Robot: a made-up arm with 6 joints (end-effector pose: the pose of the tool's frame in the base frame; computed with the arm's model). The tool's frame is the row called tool. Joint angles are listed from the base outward.
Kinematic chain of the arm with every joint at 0, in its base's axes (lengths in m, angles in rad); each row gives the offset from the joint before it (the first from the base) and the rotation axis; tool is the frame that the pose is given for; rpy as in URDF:
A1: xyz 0 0 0.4 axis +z
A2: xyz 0 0 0 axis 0 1 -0.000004
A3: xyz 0.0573 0 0.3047 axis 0 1 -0.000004
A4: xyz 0.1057 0 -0.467 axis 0 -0.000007 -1
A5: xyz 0 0 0 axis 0 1 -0.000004
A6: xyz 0.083 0 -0.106 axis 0 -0.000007 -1
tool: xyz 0 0 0 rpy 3.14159 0 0
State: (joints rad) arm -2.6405 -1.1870 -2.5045 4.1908 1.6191 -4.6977
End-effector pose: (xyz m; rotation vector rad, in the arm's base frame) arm 0.5529 0.4115 0.9478 -1.8503 0.4143 0.3967
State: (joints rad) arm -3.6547 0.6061 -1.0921 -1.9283 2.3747 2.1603
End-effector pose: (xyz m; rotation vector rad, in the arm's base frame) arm -0.4307 0.3860 0.2926 -0.7990 -0.5071 -2.3872
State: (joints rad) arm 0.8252 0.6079 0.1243 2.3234 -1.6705 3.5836
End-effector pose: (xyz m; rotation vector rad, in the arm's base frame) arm 0.0524 -0.0479 0.3131 0.5850 0.9340 -1.3237
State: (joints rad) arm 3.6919 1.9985 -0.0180 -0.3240 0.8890 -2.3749
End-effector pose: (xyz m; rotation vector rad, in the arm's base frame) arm 0.2729 0.1786 0.3889 -0.3529 -0.2924 -1.9667
